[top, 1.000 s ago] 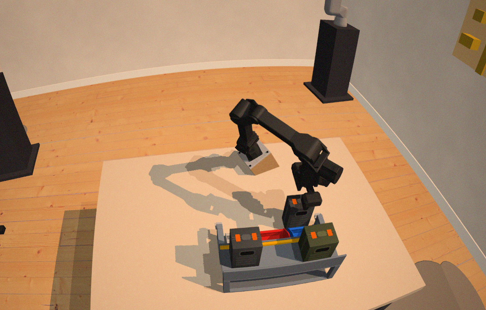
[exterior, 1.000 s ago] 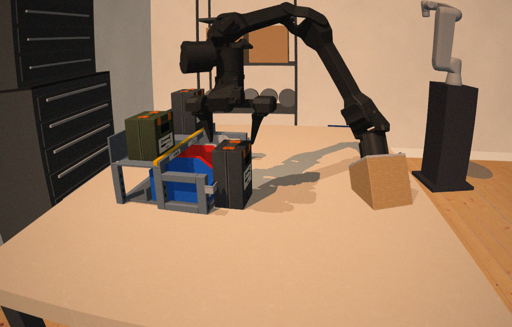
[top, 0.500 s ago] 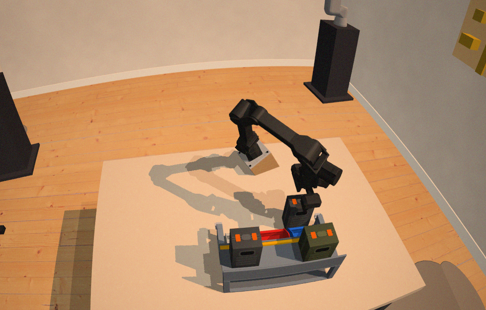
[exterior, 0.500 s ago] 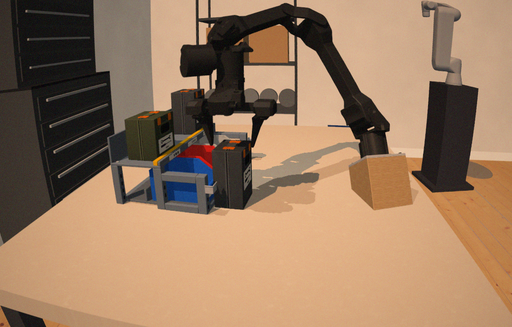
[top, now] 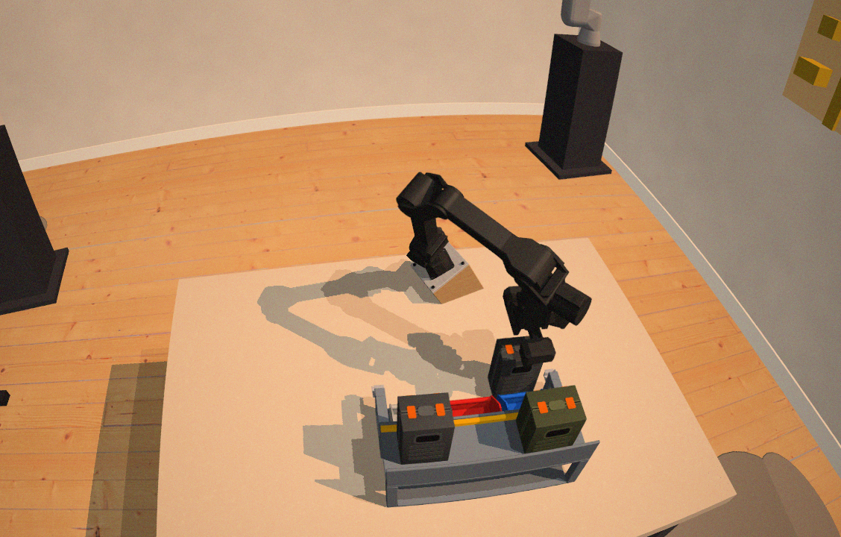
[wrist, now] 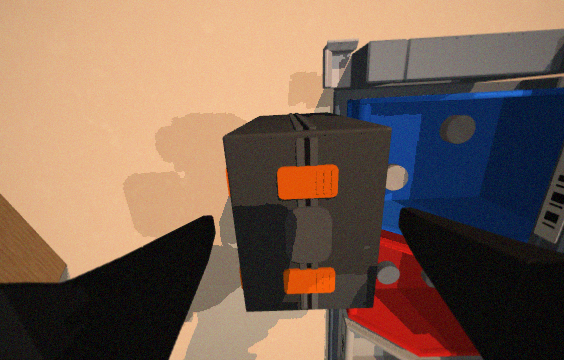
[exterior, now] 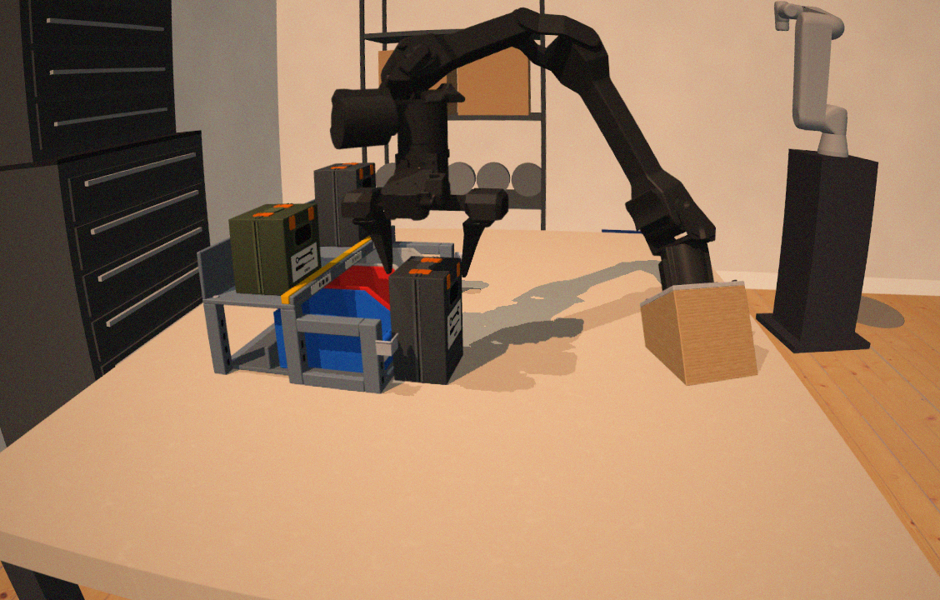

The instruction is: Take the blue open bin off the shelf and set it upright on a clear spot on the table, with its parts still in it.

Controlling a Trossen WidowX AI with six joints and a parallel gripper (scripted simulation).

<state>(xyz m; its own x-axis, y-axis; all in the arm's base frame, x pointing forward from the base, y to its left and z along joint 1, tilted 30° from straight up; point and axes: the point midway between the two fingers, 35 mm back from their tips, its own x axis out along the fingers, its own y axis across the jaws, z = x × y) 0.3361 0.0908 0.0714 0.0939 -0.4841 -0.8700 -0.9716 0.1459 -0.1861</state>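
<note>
Now: hand 110 mm short of the blue open bin, 20 mm to the left of it and 110 mm above it. The rest, counted from my hand: red bin (90 mm ahead, 130 mm to the right, 110 mm below); then yellow rail (120 mm ahead, 140 mm to the right, 50 mm below); then green case (190 mm ahead, 40 mm to the right).
</note>
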